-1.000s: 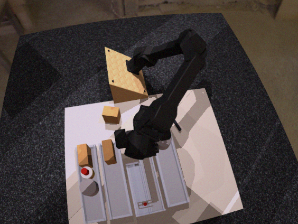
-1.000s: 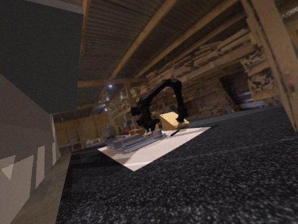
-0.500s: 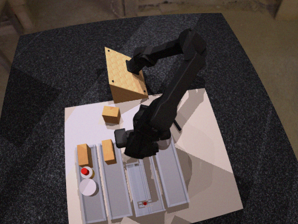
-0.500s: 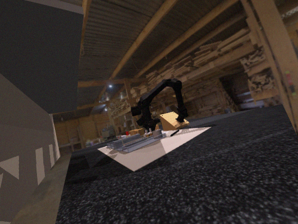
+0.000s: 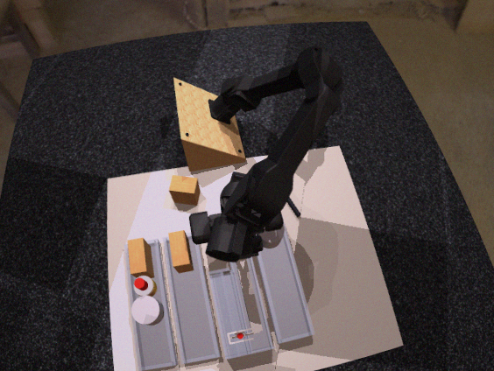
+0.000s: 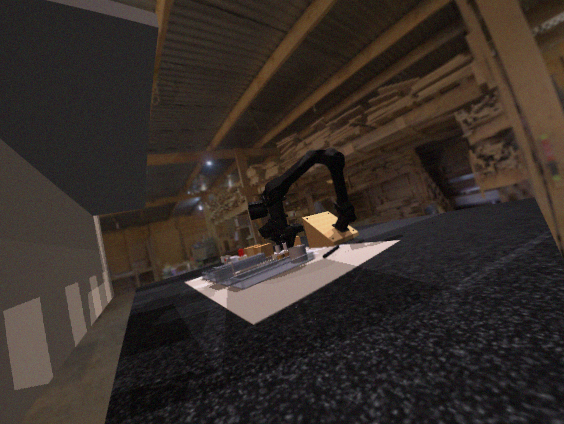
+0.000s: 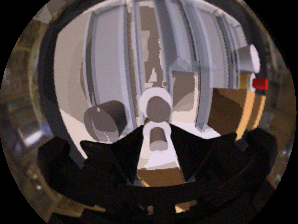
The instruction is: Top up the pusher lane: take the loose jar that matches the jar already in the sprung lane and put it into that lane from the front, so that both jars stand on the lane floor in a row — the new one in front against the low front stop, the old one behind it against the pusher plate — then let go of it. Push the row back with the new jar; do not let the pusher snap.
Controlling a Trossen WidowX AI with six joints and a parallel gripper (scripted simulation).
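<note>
Now: gripper tip 130 mm past the tan cube, 100 mm to the left of it and 10 mm below it. From my gripper tip the other things lie so: black stick: 140 mm to the left, 90 mm behind, 20 mm below; sprung lane: 150 mm ahead, 20 mm to the right, 10 mm below; red dot: 220 mm ahead, 40 mm above, 30 mm to the right.
</note>
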